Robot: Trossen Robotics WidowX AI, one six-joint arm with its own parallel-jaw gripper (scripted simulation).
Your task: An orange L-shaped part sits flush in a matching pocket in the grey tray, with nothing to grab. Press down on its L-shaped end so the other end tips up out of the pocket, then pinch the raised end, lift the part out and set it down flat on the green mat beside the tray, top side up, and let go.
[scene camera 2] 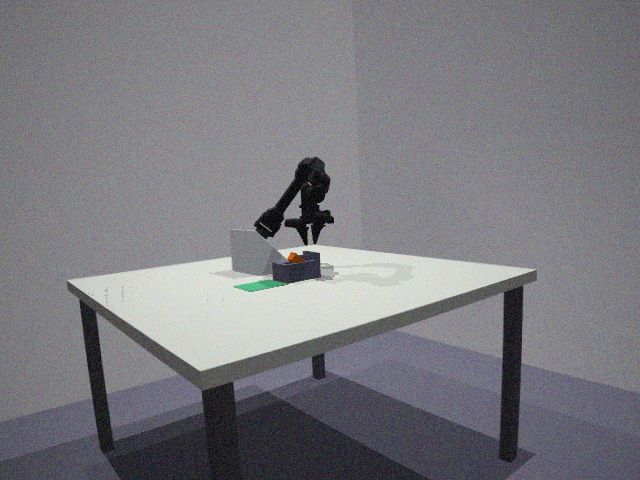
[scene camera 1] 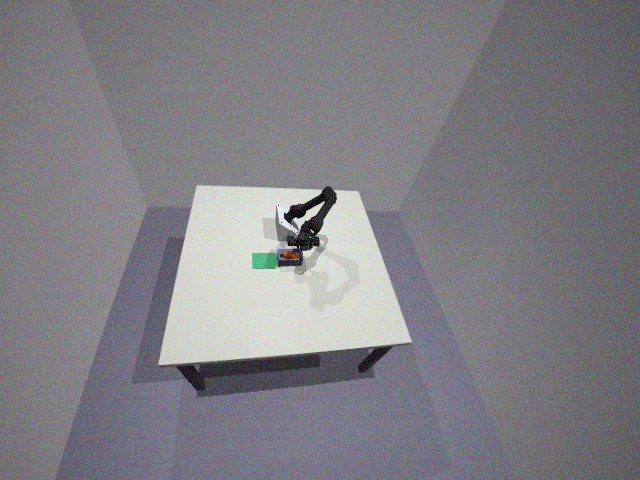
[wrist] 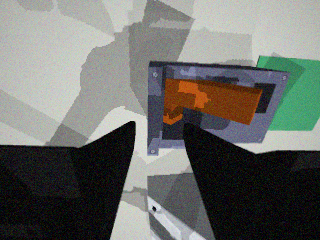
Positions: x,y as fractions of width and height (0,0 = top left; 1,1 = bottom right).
Labels:
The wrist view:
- my gripper: 0.50,0.53
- orange L-shaped part: 0.75,0.43

